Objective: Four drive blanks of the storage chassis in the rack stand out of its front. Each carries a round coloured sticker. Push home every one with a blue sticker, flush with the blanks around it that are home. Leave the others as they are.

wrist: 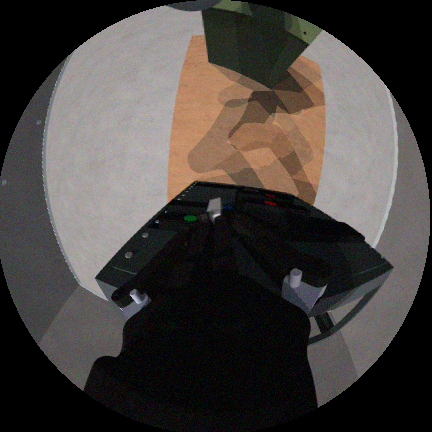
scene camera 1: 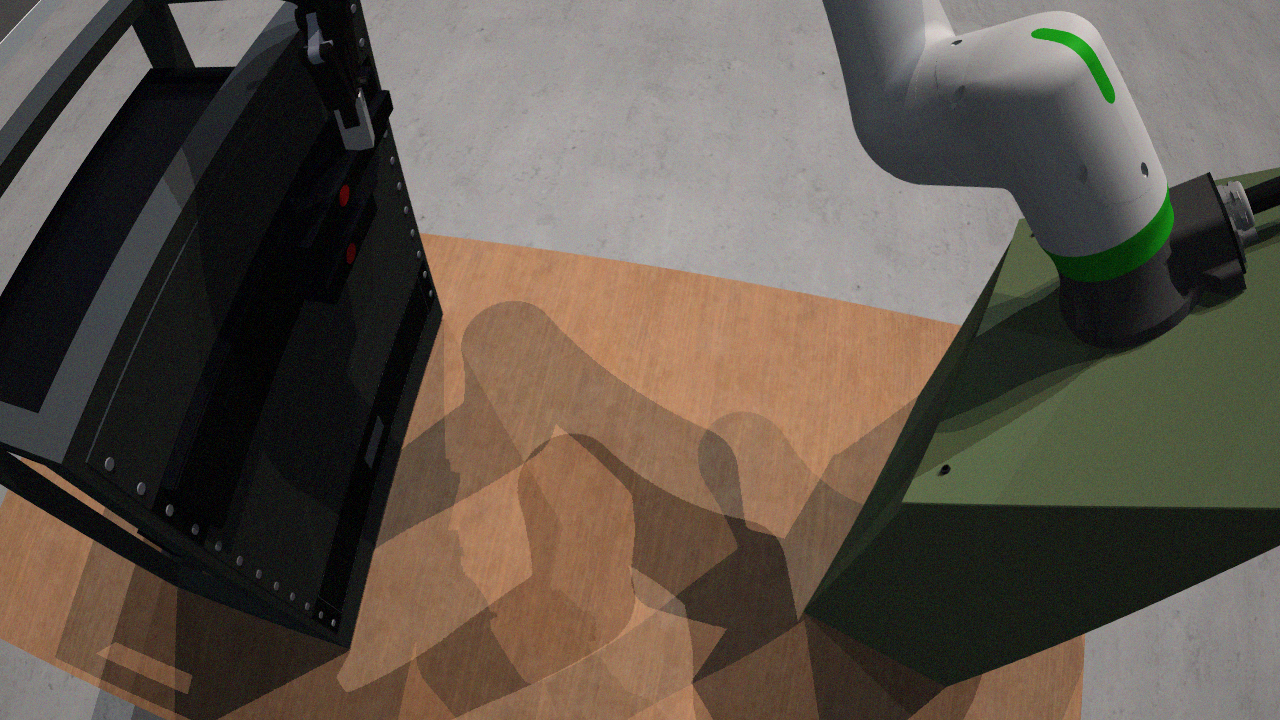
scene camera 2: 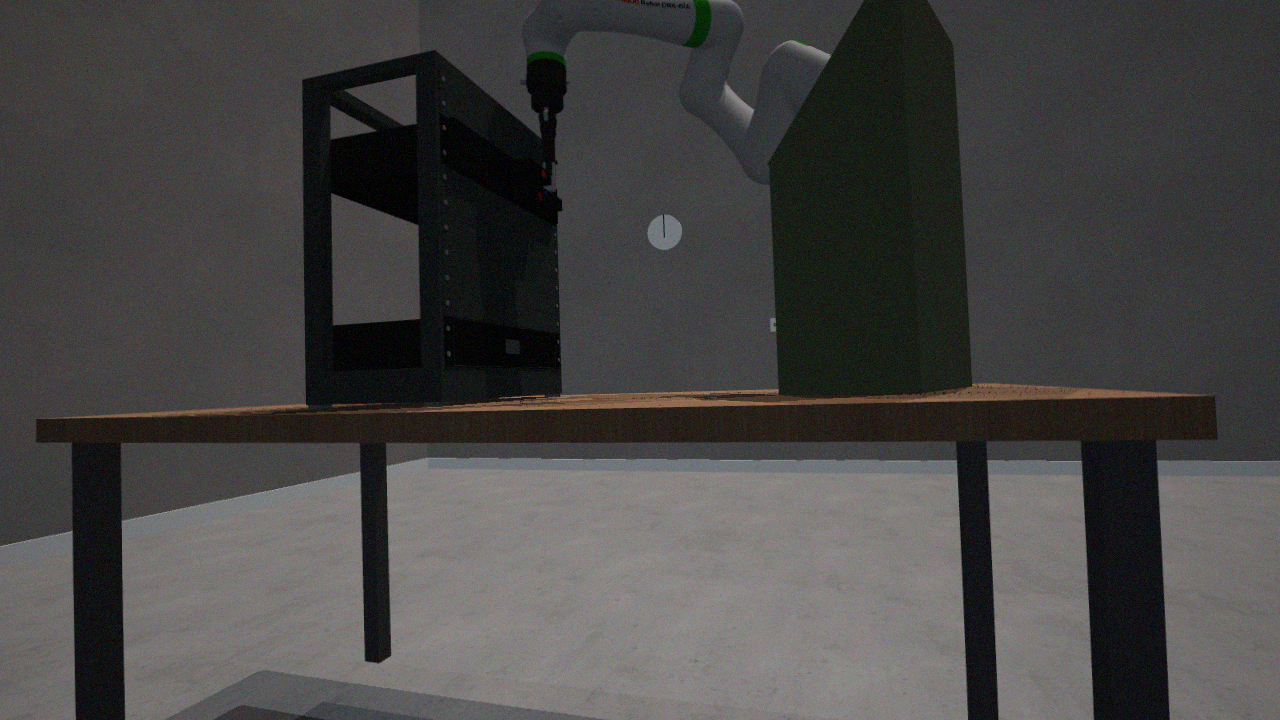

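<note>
The rack (scene camera 1: 85, 385) (scene camera 2: 431, 268) holds the dark storage chassis high up. Two blanks with red stickers (scene camera 1: 344, 195) (scene camera 1: 350, 253) stand out of its front; red also shows in the wrist view (wrist: 270, 203). A green sticker (wrist: 190, 218) shows left of my fingertips in the wrist view, on a blank that stands out. A blue sticker (wrist: 227, 207) shows close to the right of the fingertips, partly hidden; scene camera 1 does not show it. My gripper (scene camera 1: 358, 134) (scene camera 2: 547, 183) (wrist: 216, 206) is shut and empty, pointing down at the chassis front. How far the blue-stickered blank stands out is unclear.
A lower unit with a pale label (scene camera 1: 374, 443) (scene camera 2: 512, 346) sits at the rack's bottom. The rack stands on a wooden table (scene camera 1: 716, 295) (scene camera 2: 626, 420) (wrist: 195, 100). A green pedestal (scene camera 1: 1074, 429) (scene camera 2: 859, 268) (wrist: 245, 45) carries the arm, across the table from the rack.
</note>
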